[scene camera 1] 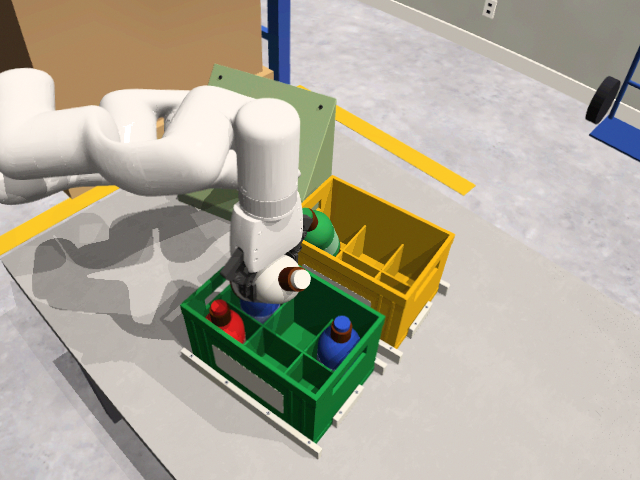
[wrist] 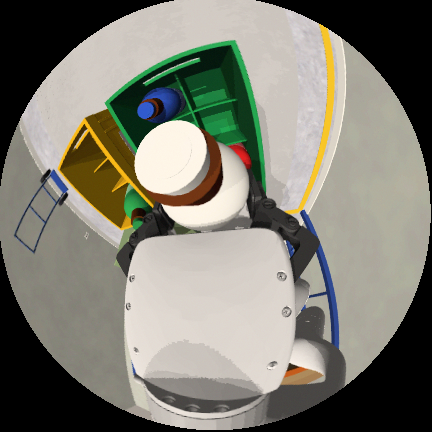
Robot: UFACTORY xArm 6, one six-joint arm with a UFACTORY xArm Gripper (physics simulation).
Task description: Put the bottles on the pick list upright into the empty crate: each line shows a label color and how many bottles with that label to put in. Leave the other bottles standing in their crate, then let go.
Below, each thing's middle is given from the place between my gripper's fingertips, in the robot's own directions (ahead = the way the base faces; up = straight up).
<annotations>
The white bottle (wrist: 202,184) lies 1 cm above my hand. Also, from my hand: red bottle (scene camera 1: 221,315) (16 cm below, 7 cm behind, 5 cm to the right); then green bottle (scene camera 1: 321,233) (19 cm to the left, 10 cm below, 9 cm behind).
</annotations>
